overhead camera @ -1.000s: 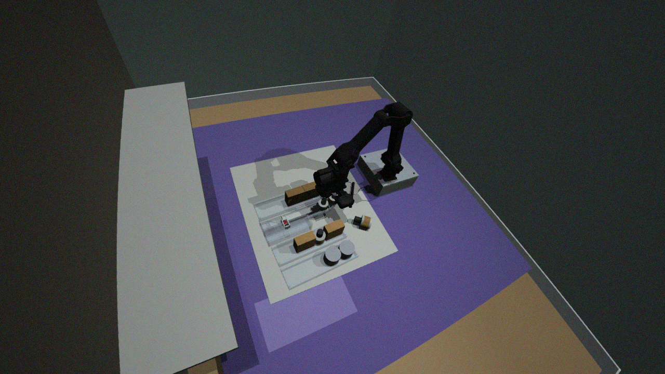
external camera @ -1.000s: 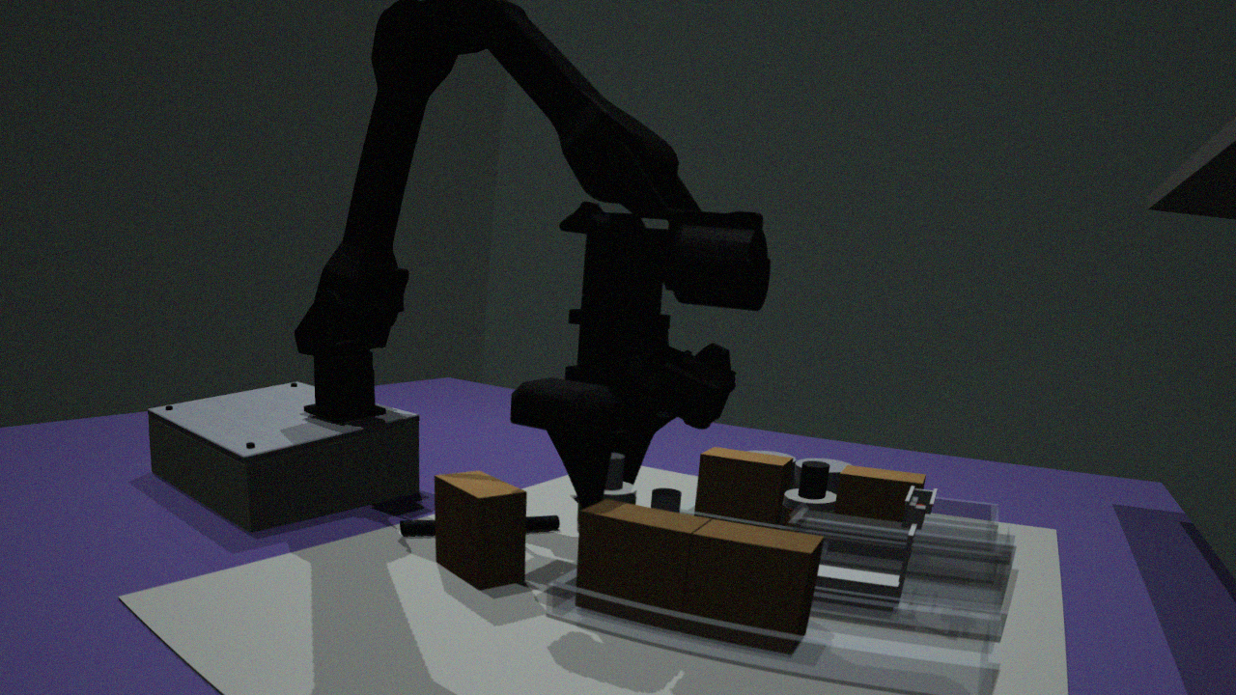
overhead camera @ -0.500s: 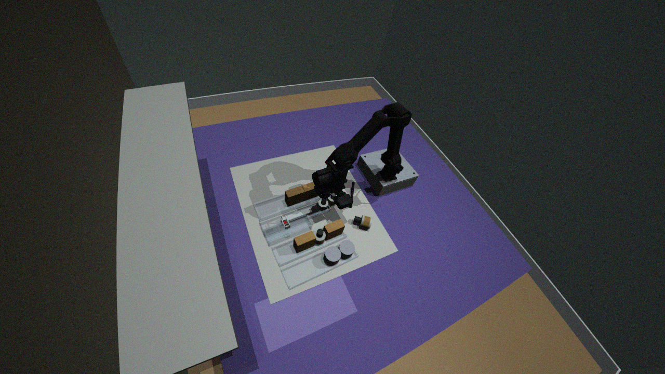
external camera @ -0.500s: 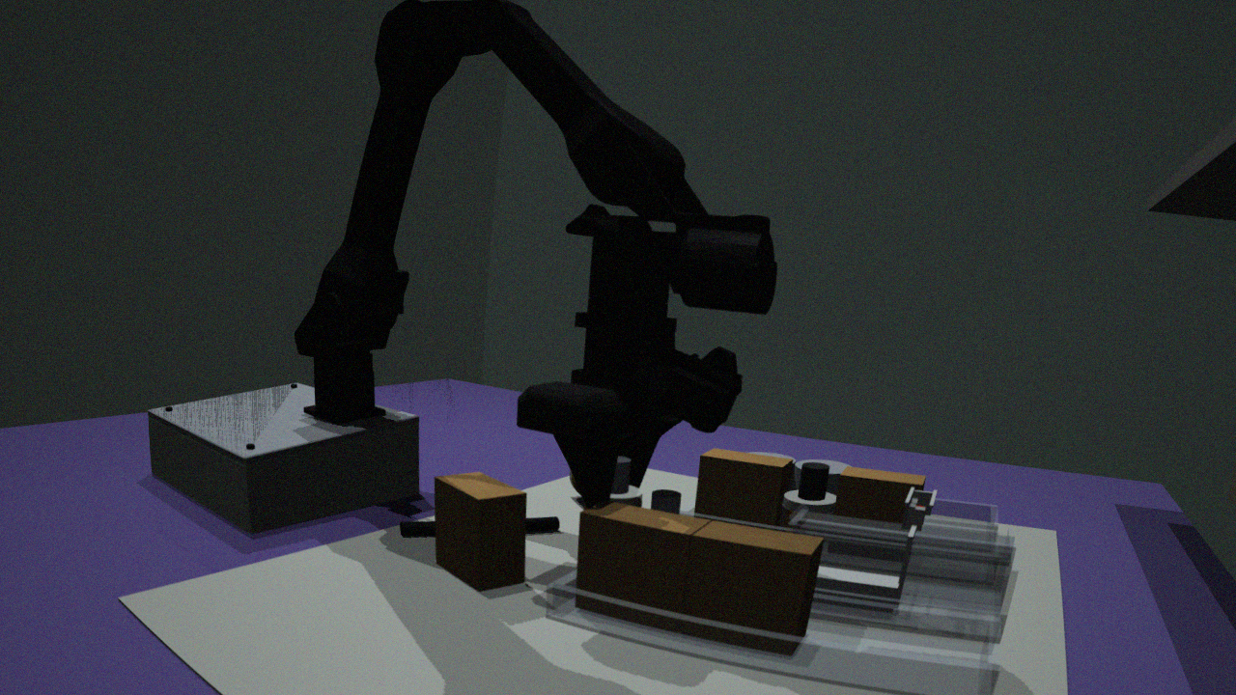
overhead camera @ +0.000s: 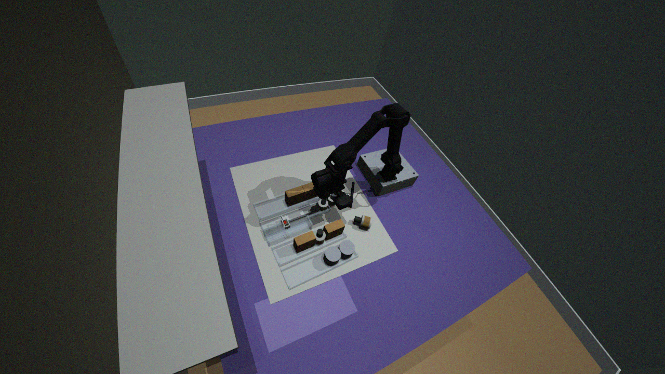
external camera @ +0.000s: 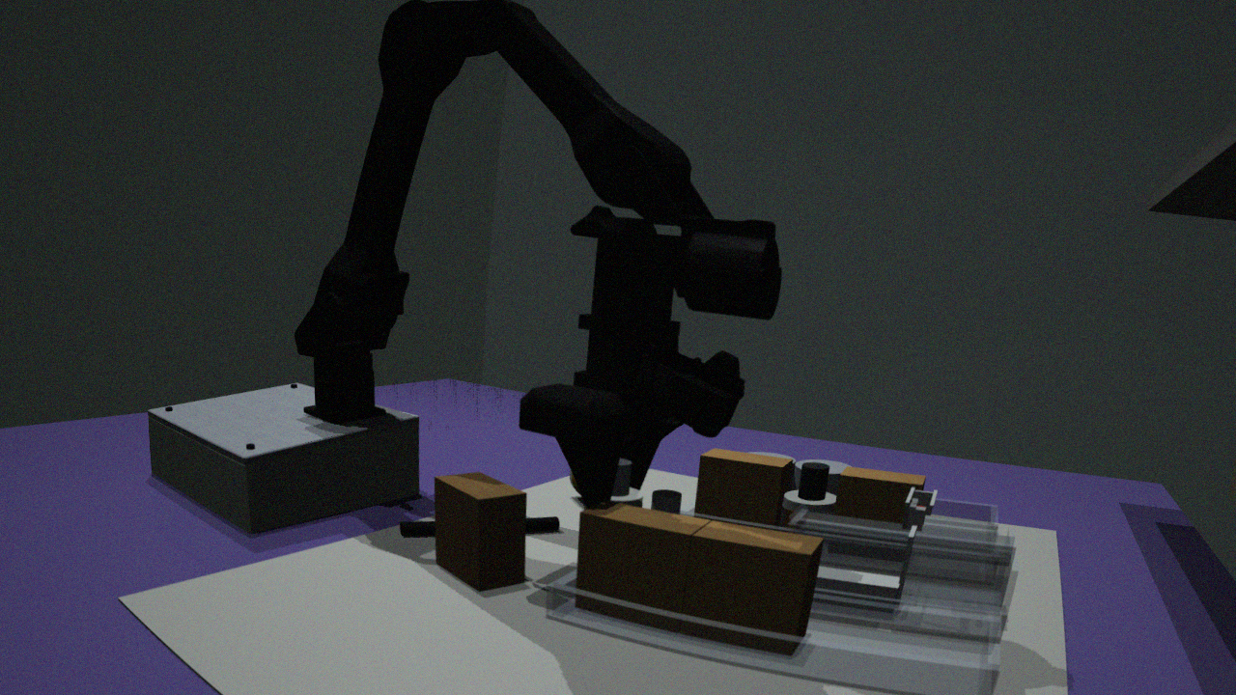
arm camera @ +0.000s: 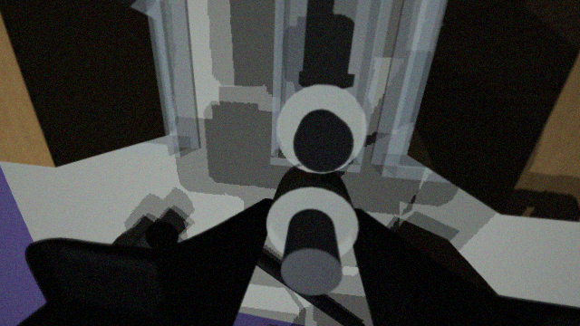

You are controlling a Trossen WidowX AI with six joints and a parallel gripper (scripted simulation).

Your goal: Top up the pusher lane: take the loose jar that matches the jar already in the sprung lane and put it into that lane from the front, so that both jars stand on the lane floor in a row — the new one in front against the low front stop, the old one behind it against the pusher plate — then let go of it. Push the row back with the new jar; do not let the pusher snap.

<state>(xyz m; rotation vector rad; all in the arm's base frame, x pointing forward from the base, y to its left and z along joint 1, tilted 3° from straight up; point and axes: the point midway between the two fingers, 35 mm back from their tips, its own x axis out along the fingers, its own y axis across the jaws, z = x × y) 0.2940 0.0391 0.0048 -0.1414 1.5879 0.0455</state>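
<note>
My gripper tip is now 50 mm past the brown box, 90 mm to the left of it and 10 mm above it. The rest, counted from my gripper tip: red mark 220 mm ahead, 70 mm to the left, 30 mm above; black rod 120 mm behind, 20 mm to the right, 40 mm below; pusher plate 150 mm ahead, 50 mm to the left.
</note>
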